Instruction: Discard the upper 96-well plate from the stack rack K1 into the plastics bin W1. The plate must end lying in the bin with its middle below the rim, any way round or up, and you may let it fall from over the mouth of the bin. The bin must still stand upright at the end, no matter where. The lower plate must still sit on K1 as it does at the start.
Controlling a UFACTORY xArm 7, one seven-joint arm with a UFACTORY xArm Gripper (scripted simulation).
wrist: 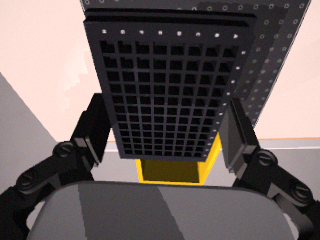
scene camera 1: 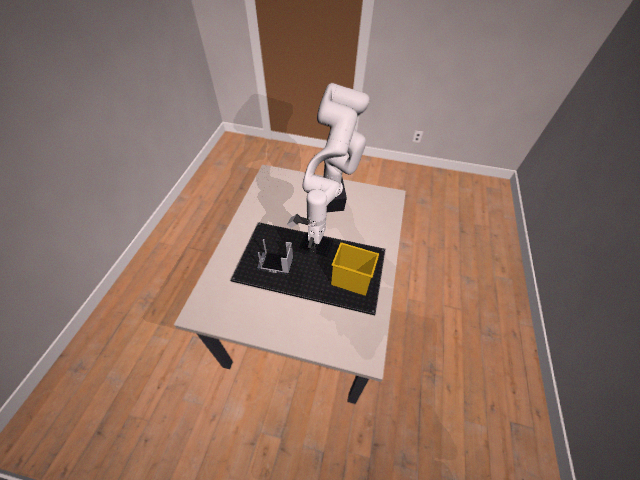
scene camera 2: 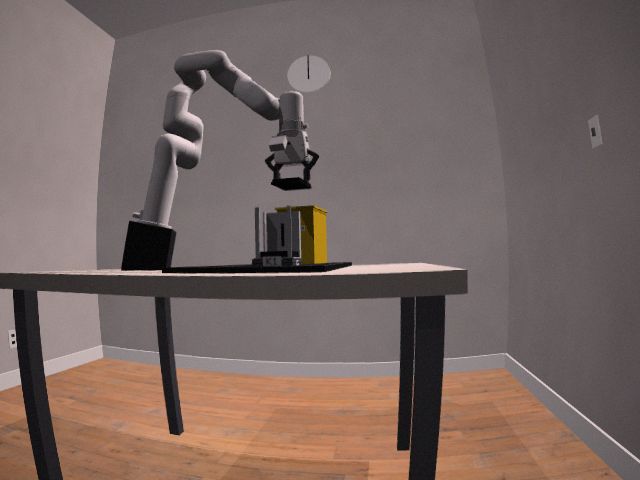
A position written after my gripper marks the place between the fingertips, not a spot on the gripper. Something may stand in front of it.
Note:
I see my gripper (scene camera 2: 291, 183), a yellow bin W1 (scene camera 1: 348, 258) and a black 96-well plate (wrist: 164, 109).
The yellow bin W1 also shows in the wrist view (wrist: 150, 171) and in scene camera 2 (scene camera 2: 312, 218). My gripper is seen too in the wrist view (wrist: 165, 109).

